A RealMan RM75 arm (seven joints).
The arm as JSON. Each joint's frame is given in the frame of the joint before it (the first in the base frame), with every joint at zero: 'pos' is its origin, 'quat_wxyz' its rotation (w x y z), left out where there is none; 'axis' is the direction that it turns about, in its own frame. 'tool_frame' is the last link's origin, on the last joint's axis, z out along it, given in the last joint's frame.
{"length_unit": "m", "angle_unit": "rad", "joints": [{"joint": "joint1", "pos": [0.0, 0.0, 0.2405], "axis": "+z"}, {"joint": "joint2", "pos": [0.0, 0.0, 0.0], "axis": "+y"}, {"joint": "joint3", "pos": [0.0, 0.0, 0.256], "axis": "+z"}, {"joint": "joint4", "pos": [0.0, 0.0, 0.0], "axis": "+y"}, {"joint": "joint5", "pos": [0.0, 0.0, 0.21], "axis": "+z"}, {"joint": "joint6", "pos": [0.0, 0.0, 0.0], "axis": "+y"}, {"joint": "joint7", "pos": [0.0, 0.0, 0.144], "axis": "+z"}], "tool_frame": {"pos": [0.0, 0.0, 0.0]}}
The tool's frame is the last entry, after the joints.
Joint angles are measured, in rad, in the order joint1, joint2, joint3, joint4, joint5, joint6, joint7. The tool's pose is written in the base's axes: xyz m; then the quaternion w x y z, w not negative. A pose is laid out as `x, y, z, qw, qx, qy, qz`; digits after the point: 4 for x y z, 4 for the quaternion.
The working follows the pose.
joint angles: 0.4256 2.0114 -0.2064 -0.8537 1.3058 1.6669 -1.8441
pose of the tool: 0.3099, 0.3169, 0.1477, 0.4010, -0.8345, 0.1700, 0.3374
Where each joint sits with the arm in this pose, in the base's axes (m; each line is computed from the numbers above, not from the rounded line before):
joint1: 0.0000 0.0000 0.2405
joint2: 0.0000 0.0000 0.2405
joint3: 0.2109 0.0956 0.1313
joint4: 0.2109 0.0956 0.1313
joint5: 0.3714 0.2040 0.2126
joint6: 0.3714 0.2040 0.2126
joint7: 0.3099 0.3169 0.1477
the tool: 0.3099 0.3169 0.1477

